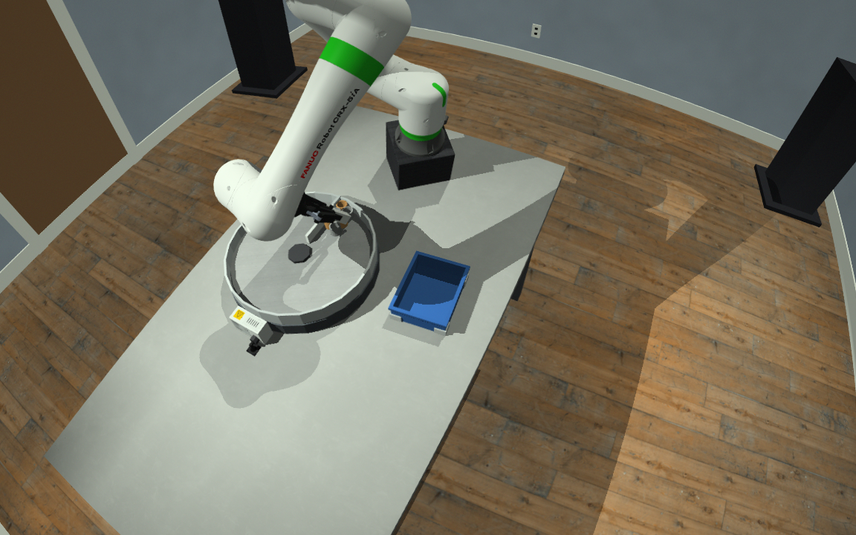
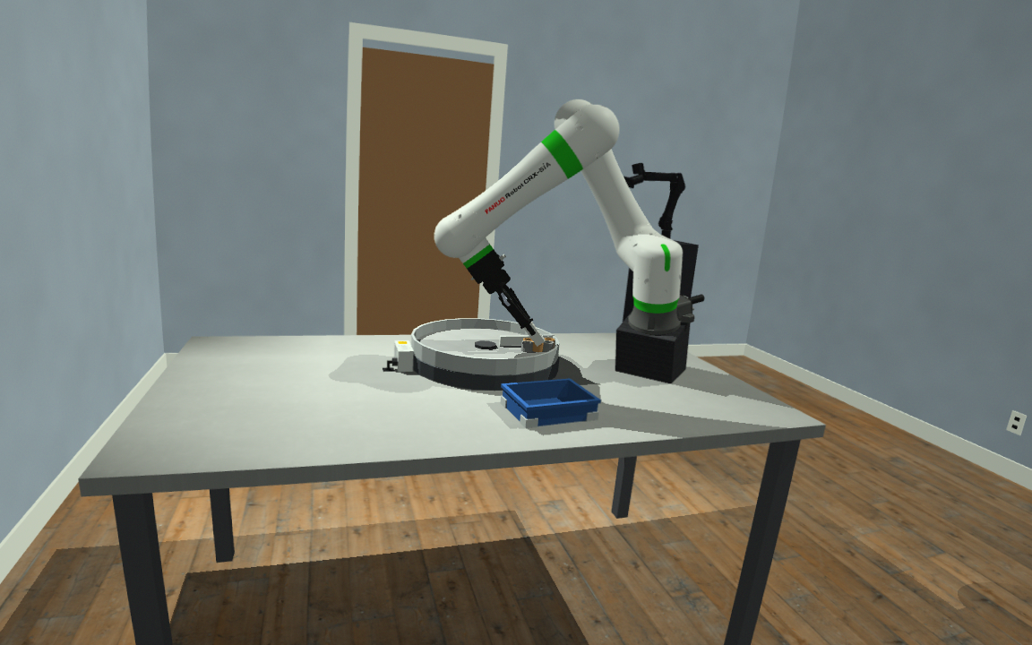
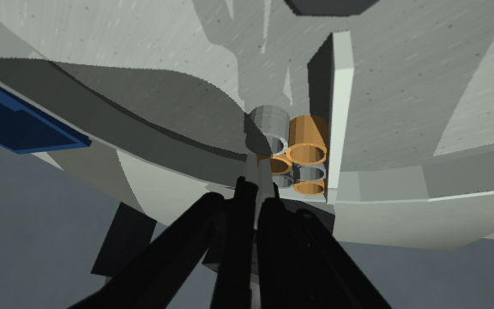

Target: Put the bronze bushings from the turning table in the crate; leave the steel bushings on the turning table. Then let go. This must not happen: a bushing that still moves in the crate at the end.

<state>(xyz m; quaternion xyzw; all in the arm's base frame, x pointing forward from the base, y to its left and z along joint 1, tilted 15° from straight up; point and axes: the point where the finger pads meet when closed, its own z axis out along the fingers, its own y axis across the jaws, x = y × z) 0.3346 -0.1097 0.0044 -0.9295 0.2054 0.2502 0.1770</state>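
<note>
Right now my hand is 10 cm short of the blue crate, 29 cm to the right of it and 8 cm above it. The rest, counted from my hand: round turning table (12 cm ahead, 7 cm to the right, 5 cm below).
</note>
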